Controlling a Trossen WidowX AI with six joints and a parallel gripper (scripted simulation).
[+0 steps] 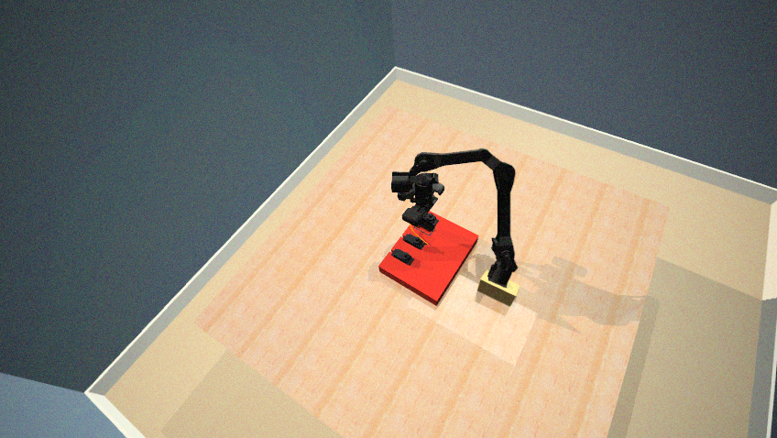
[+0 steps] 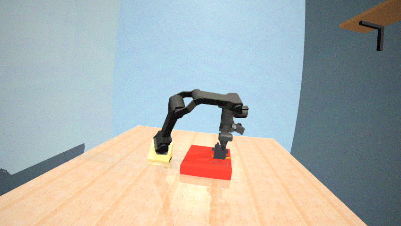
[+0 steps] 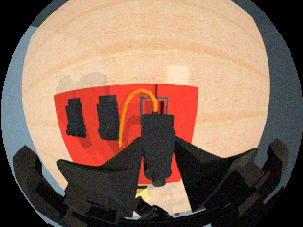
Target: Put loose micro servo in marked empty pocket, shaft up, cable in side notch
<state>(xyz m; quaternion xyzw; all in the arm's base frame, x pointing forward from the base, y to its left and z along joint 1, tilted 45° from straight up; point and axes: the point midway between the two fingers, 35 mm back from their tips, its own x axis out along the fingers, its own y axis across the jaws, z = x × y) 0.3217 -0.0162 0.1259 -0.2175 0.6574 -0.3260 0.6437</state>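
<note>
The red deck is 100 mm behind my gripper tip, 90 mm to the left of it and 100 mm below it.
</note>
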